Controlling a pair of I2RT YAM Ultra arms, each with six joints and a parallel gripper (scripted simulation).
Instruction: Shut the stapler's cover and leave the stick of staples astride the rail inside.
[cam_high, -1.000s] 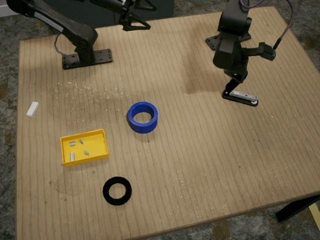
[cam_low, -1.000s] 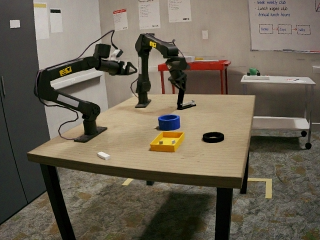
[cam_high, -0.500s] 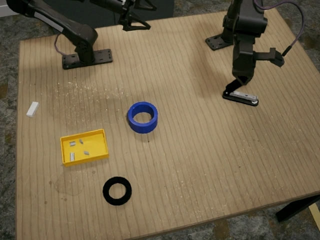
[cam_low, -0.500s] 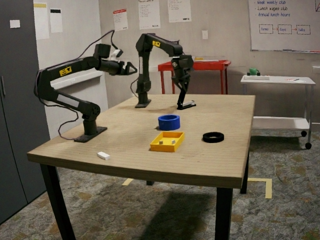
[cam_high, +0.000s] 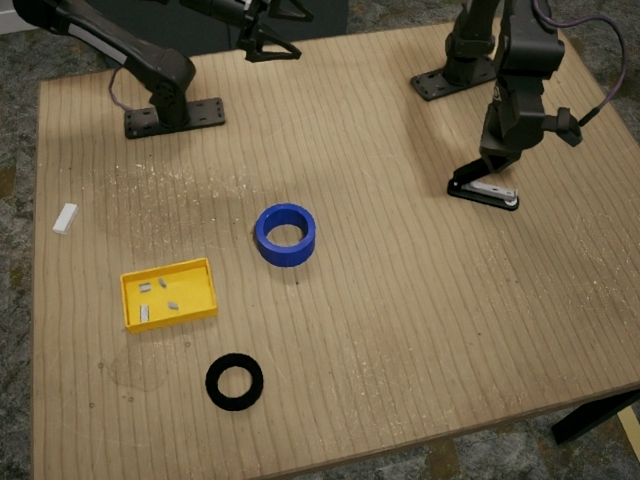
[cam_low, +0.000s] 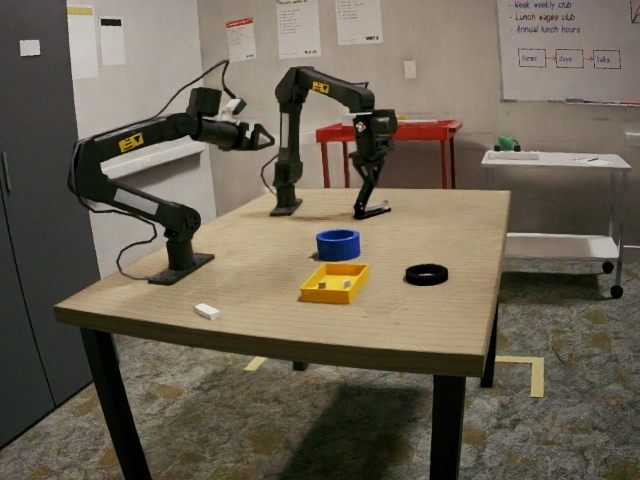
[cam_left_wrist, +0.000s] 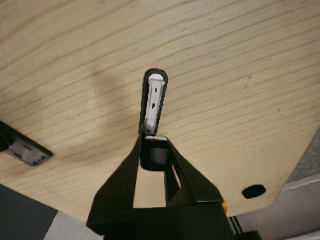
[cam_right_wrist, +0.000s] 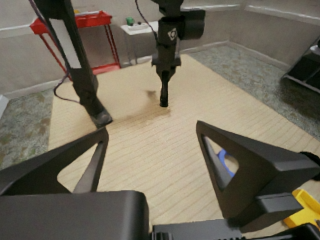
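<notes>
My left hand is 20 mm to the left of the stapler cover, 20 mm above it and 10 mm past it. From my left hand the other things lie so: black stapler (50 mm below, 10 mm to the right); then yellow tray (590 mm to the right, 90 mm below, 90 mm ahead); then blue ring (380 mm to the right, 70 mm below, 20 mm ahead).
</notes>
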